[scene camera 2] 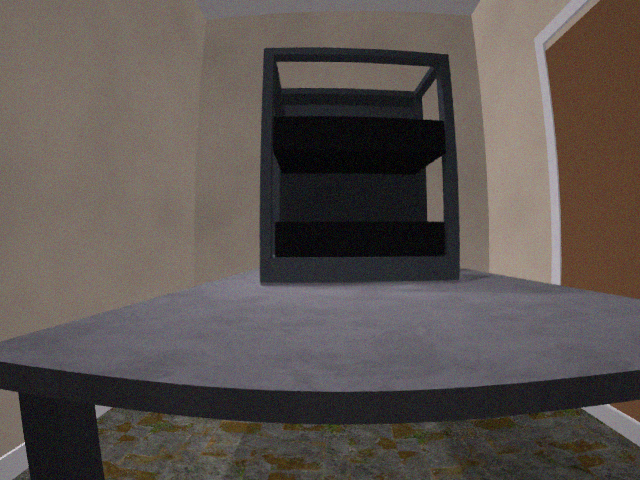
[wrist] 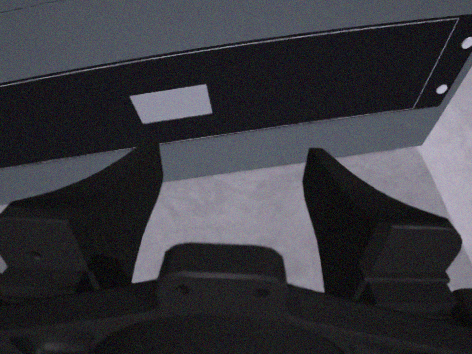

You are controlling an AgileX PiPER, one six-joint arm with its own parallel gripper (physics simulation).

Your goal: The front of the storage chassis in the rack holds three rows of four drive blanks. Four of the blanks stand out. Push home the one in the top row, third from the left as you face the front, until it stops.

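The rack (scene camera 2: 359, 269) (wrist: 350, 128) is a dark grey open frame, standing at the back of the table in the scene view. It holds an upper black unit (scene camera 2: 359, 139) and a lower black unit (scene camera 2: 359, 239). I cannot tell from the scene view which one is the storage chassis, and the drive blanks do not show in either view. In the wrist view a wide black panel (wrist: 310, 75) with a pale rectangular label (wrist: 172, 104) crosses the upper part. My gripper (wrist: 233, 162) is open, with nothing between its fingers, and its tips appear just below the panel's lower edge.
The grey table (scene camera 2: 330, 335) (wrist: 230, 215) extends in front of the rack, with its dark front edge towards the scene camera. Two pale round holes show at the panel's right end in the wrist view. Beige walls and a brown door (scene camera 2: 599, 170) stand behind and to the right.
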